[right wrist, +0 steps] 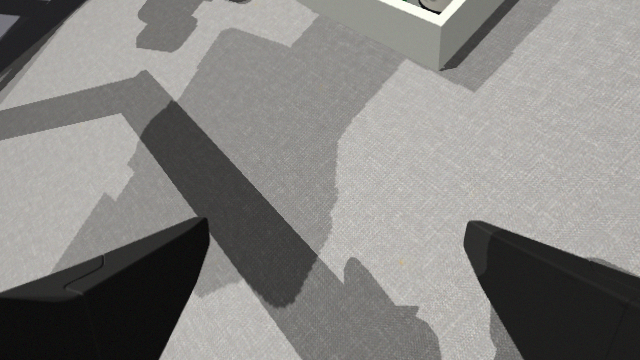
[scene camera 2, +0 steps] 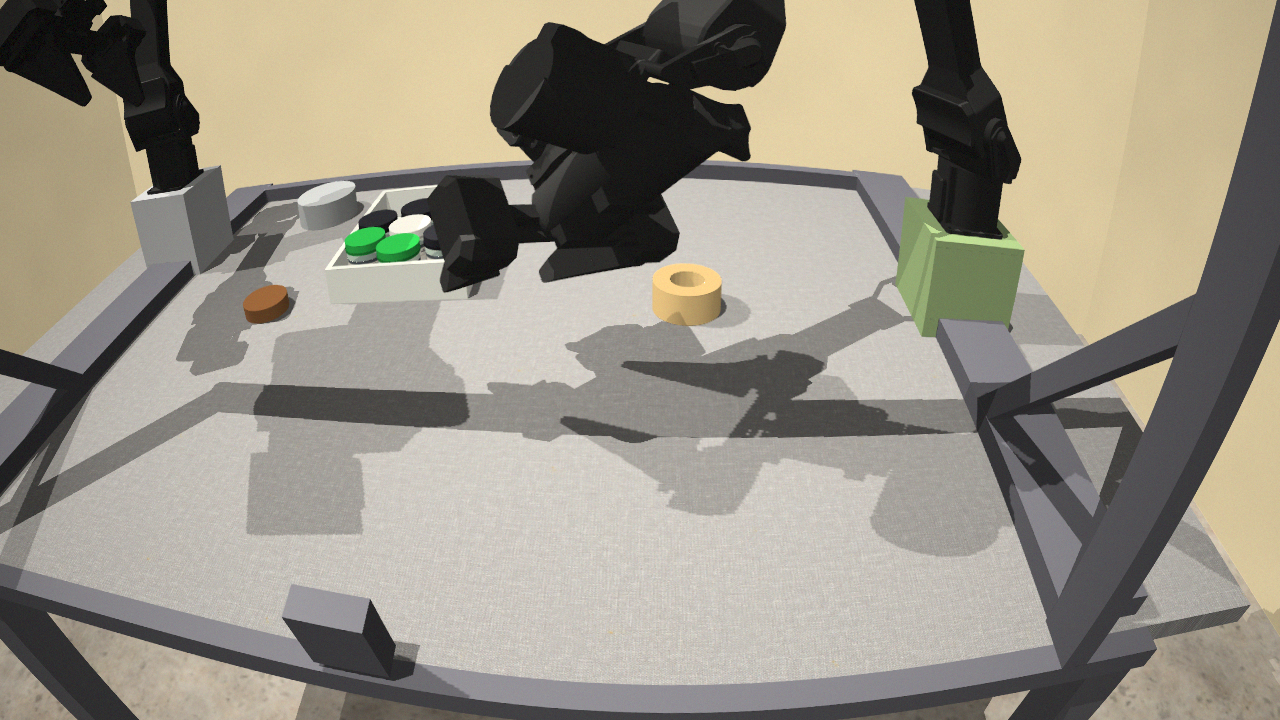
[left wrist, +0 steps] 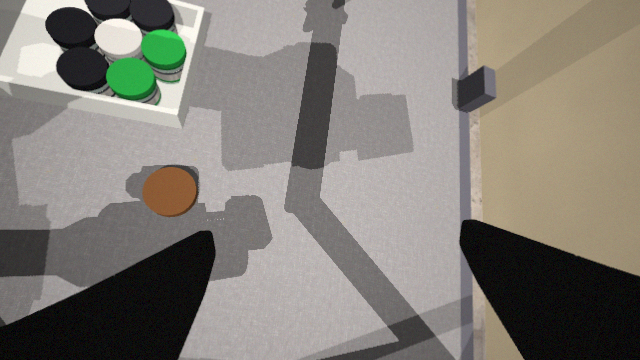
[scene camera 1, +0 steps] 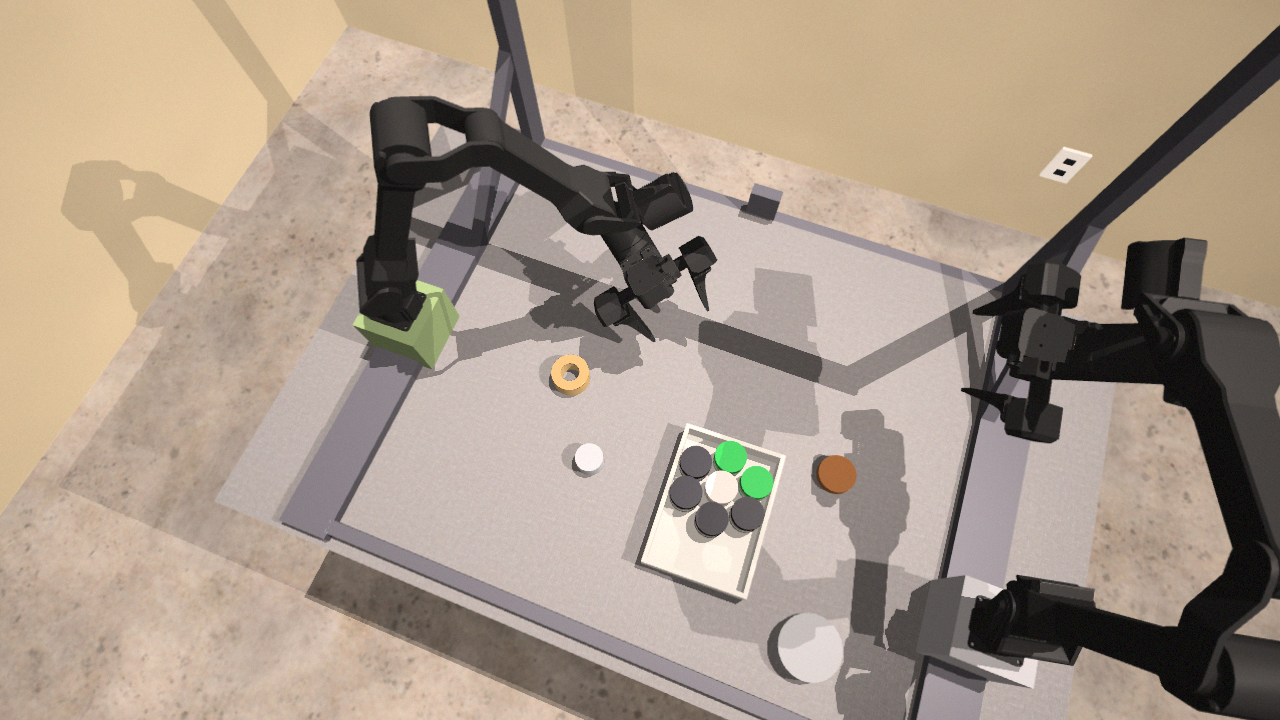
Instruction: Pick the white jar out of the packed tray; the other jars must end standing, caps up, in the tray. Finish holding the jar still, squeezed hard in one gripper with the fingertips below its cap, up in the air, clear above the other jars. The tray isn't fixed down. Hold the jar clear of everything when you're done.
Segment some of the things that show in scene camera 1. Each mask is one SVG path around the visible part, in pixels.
My left gripper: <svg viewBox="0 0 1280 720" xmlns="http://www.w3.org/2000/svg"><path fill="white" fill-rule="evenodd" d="M1038 260L1031 261L1028 264L1027 274L1023 274L1020 277L1019 284L1014 291L973 310L975 315L1003 315L996 350L999 356L1007 359L1006 365L1010 366L1009 375L1011 377L1030 382L1028 399L974 388L961 388L961 391L996 407L1000 411L1001 421L1005 423L1004 429L1007 435L1033 442L1053 443L1060 436L1063 407L1049 403L1052 380L1115 382L1109 376L1106 368L1105 344L1109 332L1117 324L1098 324L1096 322L1075 320L1061 316L1062 309L1077 307L1081 275L1058 261Z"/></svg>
My right gripper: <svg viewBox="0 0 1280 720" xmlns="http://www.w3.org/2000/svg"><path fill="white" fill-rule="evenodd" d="M704 237L697 236L680 246L679 250L682 255L674 260L670 254L664 257L661 256L647 231L630 248L618 253L611 252L623 271L628 287L620 291L620 293L616 287L611 287L595 297L595 314L603 327L608 327L611 324L614 326L620 324L628 325L652 342L656 342L650 329L628 302L637 298L645 309L653 308L660 301L673 295L674 288L672 284L677 282L677 279L682 276L680 272L686 268L690 273L700 300L708 312L709 305L705 278L706 274L711 271L710 266L716 263L717 258Z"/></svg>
A white jar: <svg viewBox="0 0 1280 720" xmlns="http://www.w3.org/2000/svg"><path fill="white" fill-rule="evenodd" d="M716 471L706 480L704 496L707 502L717 502L722 506L727 506L737 495L738 483L731 473Z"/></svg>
An orange disc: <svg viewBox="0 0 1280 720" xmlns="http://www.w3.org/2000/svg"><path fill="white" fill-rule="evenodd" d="M832 455L825 458L818 465L816 471L817 481L825 491L832 494L842 494L854 486L857 478L856 469L847 458L840 455Z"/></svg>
A grey cylinder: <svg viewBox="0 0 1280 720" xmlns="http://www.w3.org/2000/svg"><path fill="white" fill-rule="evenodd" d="M587 443L580 446L576 451L575 462L582 473L594 475L603 468L604 457L602 450L597 445Z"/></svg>
